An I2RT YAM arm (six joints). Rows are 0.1 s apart.
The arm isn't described. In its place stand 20 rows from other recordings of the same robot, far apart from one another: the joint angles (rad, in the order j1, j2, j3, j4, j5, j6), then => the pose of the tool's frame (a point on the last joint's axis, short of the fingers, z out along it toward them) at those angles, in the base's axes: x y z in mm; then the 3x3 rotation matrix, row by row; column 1 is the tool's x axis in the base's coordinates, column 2 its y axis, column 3 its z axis.
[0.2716 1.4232 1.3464 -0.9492 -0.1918 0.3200] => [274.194, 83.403, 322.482], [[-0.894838, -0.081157, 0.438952], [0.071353, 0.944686, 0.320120], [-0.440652, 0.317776, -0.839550]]
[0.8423 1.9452 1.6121 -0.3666 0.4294 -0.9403] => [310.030, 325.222, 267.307], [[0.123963, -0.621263, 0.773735], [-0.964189, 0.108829, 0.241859], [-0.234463, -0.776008, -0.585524]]
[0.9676 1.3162 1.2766 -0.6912 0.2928 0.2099] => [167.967, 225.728, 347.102], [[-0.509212, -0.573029, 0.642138], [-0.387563, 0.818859, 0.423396], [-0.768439, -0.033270, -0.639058]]
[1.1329 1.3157 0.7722 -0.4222 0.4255 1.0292] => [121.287, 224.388, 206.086], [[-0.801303, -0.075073, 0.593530], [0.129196, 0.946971, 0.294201], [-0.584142, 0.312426, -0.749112]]
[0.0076 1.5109 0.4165 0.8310 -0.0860 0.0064] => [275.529, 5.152, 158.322], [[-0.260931, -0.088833, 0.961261], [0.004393, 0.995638, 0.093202], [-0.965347, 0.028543, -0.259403]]
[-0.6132 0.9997 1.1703 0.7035 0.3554 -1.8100] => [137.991, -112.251, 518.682], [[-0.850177, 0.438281, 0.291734], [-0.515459, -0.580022, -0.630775], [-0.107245, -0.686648, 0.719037]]
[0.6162 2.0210 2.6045 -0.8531 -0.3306 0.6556] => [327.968, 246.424, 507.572], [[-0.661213, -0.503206, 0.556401], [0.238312, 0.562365, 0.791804], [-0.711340, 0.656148, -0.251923]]
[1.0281 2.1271 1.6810 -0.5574 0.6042 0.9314] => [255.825, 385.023, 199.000], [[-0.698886, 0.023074, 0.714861], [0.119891, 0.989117, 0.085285], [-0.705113, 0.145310, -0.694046]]
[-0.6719 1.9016 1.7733 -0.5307 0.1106 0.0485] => [344.176, -278.762, 324.370], [[-0.445363, 0.709392, 0.546273], [0.415787, 0.704210, -0.575508], [-0.792952, -0.029177, -0.608585]]
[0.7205 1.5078 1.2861 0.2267 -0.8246 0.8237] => [248.581, 253.029, 382.127], [[-0.730865, -0.682039, 0.025687], [0.021096, 0.015043, 0.999664], [-0.682196, 0.731161, 0.003394]]
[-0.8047 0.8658 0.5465 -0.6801 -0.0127 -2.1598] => [111.009, -114.727, 202.442], [[-0.271205, -0.882571, 0.384078], [-0.917303, 0.116125, -0.380881], [0.291554, -0.455613, -0.841079]]
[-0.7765 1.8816 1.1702 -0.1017 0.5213 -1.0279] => [271.182, -291.251, 174.160], [[-0.997090, -0.003612, 0.076146], [-0.061313, 0.631549, -0.772908], [-0.045298, -0.775328, -0.629932]]
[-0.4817 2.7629 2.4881 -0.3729 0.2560 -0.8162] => [530.970, -287.749, 136.943], [[-0.823167, 0.040035, 0.566386], [-0.364974, 0.726830, -0.581818], [-0.434960, -0.685649, -0.583691]]
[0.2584 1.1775 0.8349 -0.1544 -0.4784 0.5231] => [249.664, 82.941, 281.203], [[-0.708089, -0.305141, 0.636788], [0.271558, 0.714777, 0.644477], [-0.651817, 0.629272, -0.423263]]
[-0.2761 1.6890 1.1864 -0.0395 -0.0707 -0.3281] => [374.516, -103.500, 253.721], [[-0.538781, 0.042343, 0.841381], [-0.181437, 0.969466, -0.164972], [-0.822676, -0.241542, -0.514647]]
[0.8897 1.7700 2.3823 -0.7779 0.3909 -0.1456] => [226.945, 258.473, 544.569], [[-0.032814, -0.491617, 0.870193], [-0.253530, 0.846278, 0.468546], [-0.966771, -0.205246, -0.152409]]
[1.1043 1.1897 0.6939 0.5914 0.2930 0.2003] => [132.165, 239.598, 305.099], [[-0.102330, -0.719807, 0.686590], [0.220314, 0.656673, 0.721278], [-0.970047, 0.225073, 0.091386]]
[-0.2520 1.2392 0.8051 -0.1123 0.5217 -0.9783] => [258.172, -84.792, 260.021], [[-0.802392, -0.066446, 0.593086], [-0.536058, 0.517045, -0.667312], [-0.262312, -0.853375, -0.450492]]
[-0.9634 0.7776 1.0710 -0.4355 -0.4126 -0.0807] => [99.950, -118.790, 411.909], [[-0.122941, 0.517449, 0.846836], [0.047490, 0.855399, -0.515787], [-0.991277, -0.023195, -0.129738]]
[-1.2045 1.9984 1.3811 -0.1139 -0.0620 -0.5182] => [161.628, -415.178, 187.703], [[-0.661154, 0.676710, 0.323942], [0.343220, 0.656761, -0.671465], [-0.667140, -0.332758, -0.666480]]
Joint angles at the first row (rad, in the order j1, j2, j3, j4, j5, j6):
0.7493, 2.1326, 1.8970, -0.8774, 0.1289, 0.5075
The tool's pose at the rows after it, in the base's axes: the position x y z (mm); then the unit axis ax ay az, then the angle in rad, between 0 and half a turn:
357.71 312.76 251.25 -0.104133 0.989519 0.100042 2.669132
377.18 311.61 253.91 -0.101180 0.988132 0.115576 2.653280
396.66 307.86 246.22 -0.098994 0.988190 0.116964 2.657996
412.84 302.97 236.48 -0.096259 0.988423 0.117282 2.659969
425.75 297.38 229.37 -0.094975 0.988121 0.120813 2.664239
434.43 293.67 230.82 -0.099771 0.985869 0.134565 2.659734
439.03 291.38 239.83 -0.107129 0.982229 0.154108 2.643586
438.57 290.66 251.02 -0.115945 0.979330 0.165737 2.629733
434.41 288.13 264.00 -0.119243 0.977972 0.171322 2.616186
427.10 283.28 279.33 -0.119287 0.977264 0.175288 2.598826
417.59 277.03 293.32 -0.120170 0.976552 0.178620 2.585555
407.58 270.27 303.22 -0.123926 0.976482 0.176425 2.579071
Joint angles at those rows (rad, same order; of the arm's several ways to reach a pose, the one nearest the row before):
0.7268, 2.1793, 2.0068, -0.8969, 0.1111, 0.4886
0.6964, 2.2349, 2.1010, -0.9031, 0.0819, 0.4699
0.6644, 2.3006, 2.1808, -0.9178, 0.0621, 0.4478
0.6364, 2.3523, 2.2311, -0.9166, 0.0478, 0.4292
0.6116, 2.3916, 2.2717, -0.9173, 0.0280, 0.4123
0.5942, 2.4144, 2.3143, -0.9196, -0.0041, 0.3936
0.5833, 2.4191, 2.3511, -0.9193, -0.0387, 0.3777
0.5814, 2.4121, 2.3779, -0.9303, -0.0577, 0.3637
0.5814, 2.3845, 2.3769, -0.9399, -0.0627, 0.3589
0.5814, 2.3347, 2.3465, -0.9404, -0.0614, 0.3589
0.5814, 2.2729, 2.2934, -0.9343, -0.0614, 0.3574
0.5814, 2.2127, 2.2323, -0.9300, -0.0572, 0.3485

